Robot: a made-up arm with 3 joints. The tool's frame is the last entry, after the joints.
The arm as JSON. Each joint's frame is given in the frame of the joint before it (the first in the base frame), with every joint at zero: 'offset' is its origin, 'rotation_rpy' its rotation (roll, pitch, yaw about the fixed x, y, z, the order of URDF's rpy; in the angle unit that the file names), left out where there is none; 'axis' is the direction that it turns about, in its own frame. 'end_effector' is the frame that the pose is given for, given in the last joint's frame.
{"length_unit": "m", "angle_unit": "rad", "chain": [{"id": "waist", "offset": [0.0, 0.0, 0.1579], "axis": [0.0, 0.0, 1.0]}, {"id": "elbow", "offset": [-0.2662, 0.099, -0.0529], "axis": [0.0, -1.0, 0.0]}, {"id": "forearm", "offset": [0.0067, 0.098, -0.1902], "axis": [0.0, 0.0, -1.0]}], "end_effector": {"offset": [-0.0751, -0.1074, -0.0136]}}
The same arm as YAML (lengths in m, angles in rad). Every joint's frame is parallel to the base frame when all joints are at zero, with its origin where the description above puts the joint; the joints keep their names.
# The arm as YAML. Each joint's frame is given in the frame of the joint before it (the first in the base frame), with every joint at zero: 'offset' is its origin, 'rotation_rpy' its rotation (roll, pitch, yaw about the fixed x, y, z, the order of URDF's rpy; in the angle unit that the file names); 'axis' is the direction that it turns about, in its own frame. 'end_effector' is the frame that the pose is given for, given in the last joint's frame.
length_unit: m
angle_unit: rad
chain:
  - id: waist
    offset: [0.0, 0.0, 0.1579]
    rotation_rpy: [0.0, 0.0, 0.0]
    axis: [0.0, 0.0, 1.0]
  - id: elbow
    offset: [-0.2662, 0.099, -0.0529]
    rotation_rpy: [0.0, 0.0, 0.0]
    axis: [0.0, -1.0, 0.0]
  - id: forearm
    offset: [0.0067, 0.098, -0.1902]
    rotation_rpy: [0.0, 0.0, 0.0]
    axis: [0.0, 0.0, -1.0]
end_effector:
  offset: [-0.0751, -0.1074, -0.0136]
  rotation_rpy: [0.0, 0.0, 0.0]

